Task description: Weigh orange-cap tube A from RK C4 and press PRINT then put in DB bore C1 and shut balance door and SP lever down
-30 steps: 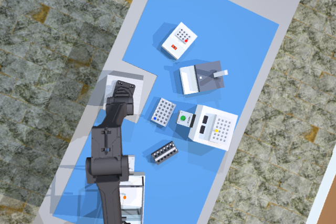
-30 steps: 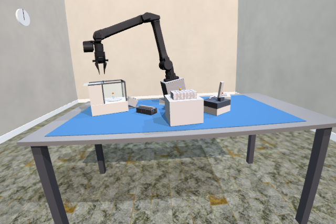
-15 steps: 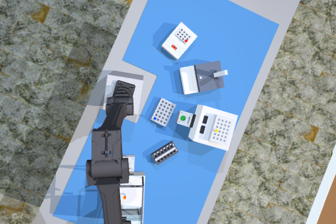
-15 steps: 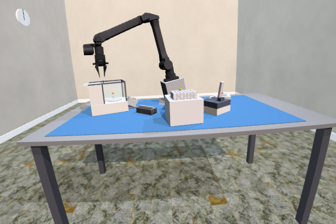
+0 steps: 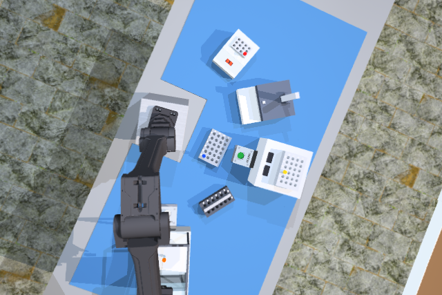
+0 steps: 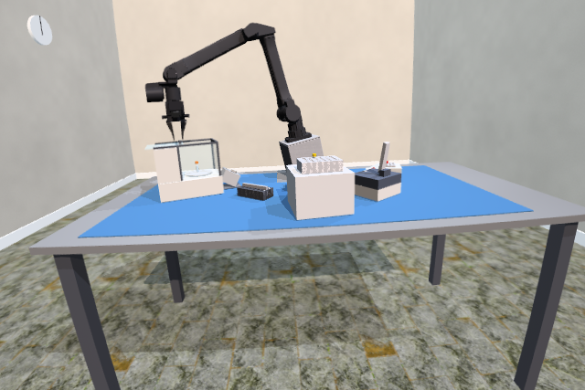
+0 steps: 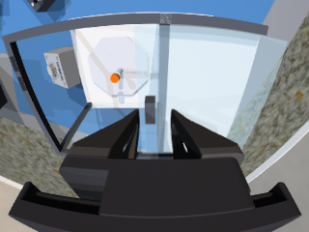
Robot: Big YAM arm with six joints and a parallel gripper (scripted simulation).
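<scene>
My gripper is now 2 cm to the left of the balance door and 2 cm above it. From my hand the other things lie so: tube rack RK: 6 cm ahead, 49 cm to the left, 22 cm below; white key: 5 cm behind, 21 cm to the left, 16 cm below; black magnet block: 12 cm ahead, 29 cm to the left, 21 cm below.
</scene>
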